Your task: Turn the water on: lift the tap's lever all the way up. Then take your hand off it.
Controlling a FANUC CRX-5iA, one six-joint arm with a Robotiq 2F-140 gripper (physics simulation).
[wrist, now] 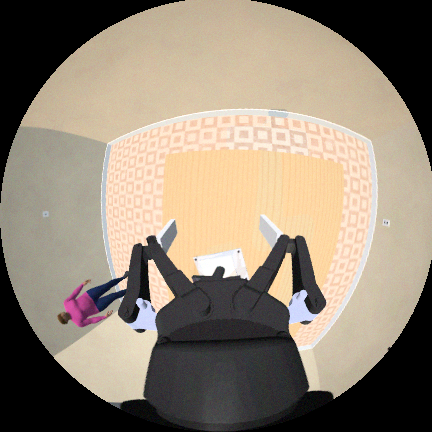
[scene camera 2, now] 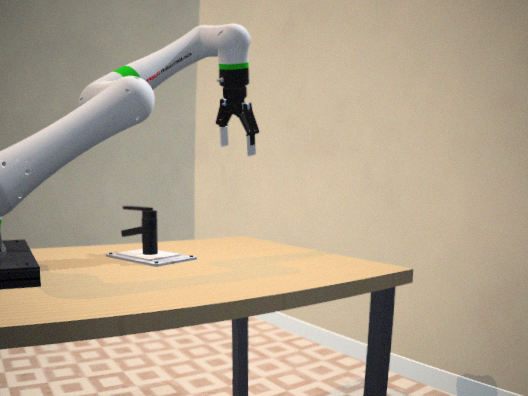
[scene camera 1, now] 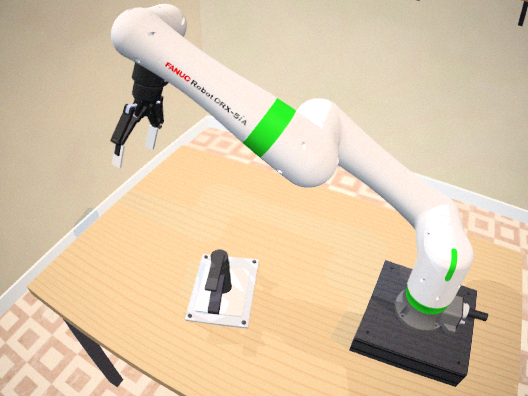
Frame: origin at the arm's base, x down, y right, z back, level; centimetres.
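Seen in the pictures: gripper, between the fingertips: (wrist: 217, 223) (scene camera 2: 237, 150) (scene camera 1: 133, 156); arm's base, origin of its link: (scene camera 1: 420, 310).
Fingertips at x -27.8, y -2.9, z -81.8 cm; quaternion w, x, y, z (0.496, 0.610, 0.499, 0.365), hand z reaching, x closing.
Note:
Offsets run from my fingertips to a thing's top centre. "spot": to the spot under its first point. Level surfaces: height alone.
The black tap {spot: dx +28.4, dy -7.7, dz +30.3 cm} (scene camera 1: 226, 284) (scene camera 2: 150, 235) (wrist: 219, 272) stands upright on a white plate (scene camera 1: 251, 280) (scene camera 2: 177, 258) (wrist: 202, 260). Its flat lever {dx +18.1, dy -11.9, dz +30.0 cm} (scene camera 1: 215, 274) (scene camera 2: 137, 208) lies on top of the body, almost level, its free end very slightly raised in scene view 2. The spout {dx +23.8, dy -13.1, dz +30.4 cm} (scene camera 1: 214, 303) (scene camera 2: 131, 232) sticks out below it on the same side. My gripper (scene camera 1: 134, 150) (scene camera 2: 237, 142) (wrist: 217, 223) is open and empty, fingers pointing down. It hangs high above and well away from the tap, touching nothing. In the wrist view my gripper's body hides most of the tap.
The plate is fixed on the wooden table {dx +33.7 cm} (scene camera 1: 300, 240) (scene camera 2: 300, 280) (wrist: 215, 185). The arm's black base (scene camera 1: 380, 310) (scene camera 2: 22, 270) stands on the table on the spout side of the tap. A person in pink (wrist: 82, 306) shows beyond the table. Walls surround the floor.

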